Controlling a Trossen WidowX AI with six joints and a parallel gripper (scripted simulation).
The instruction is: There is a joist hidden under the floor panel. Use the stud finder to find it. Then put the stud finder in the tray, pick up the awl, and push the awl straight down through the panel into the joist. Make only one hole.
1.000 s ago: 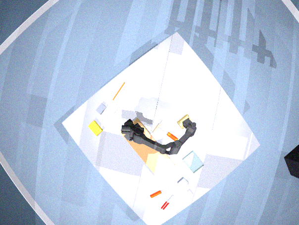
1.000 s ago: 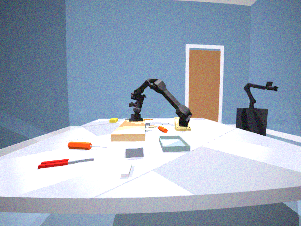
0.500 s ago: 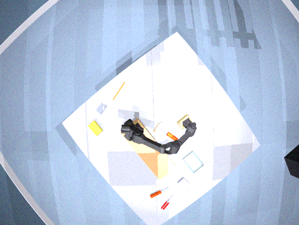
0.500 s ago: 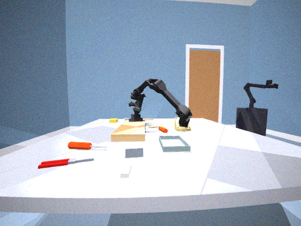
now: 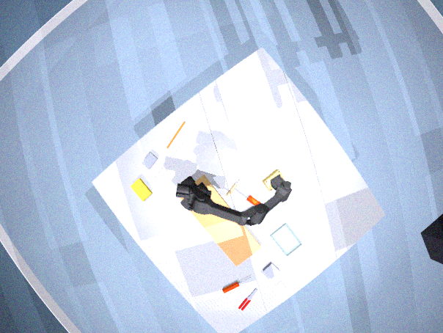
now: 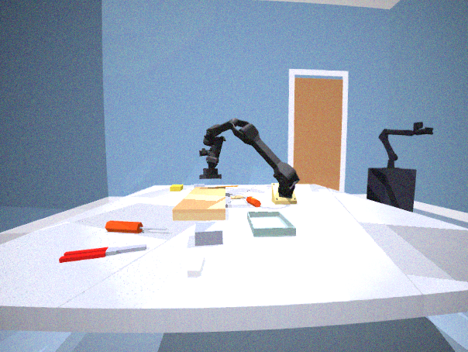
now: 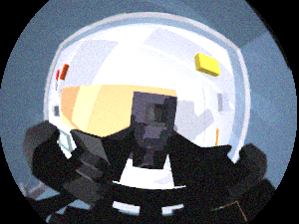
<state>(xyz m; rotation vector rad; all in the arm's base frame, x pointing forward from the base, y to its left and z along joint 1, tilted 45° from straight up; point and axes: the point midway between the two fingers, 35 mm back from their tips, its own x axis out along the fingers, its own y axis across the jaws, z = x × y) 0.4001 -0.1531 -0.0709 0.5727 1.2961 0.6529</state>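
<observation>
Right now my gripper tip is 490 mm to the right of the tray, 290 mm past it and 110 mm above it. Round my gripper tip: dark stud finder: 20 mm above, 10 mm ahead; yellow block: 260 mm ahead, 180 mm to the right, 110 mm below; awl: 200 mm behind, 110 mm below, 70 mm to the left.
</observation>
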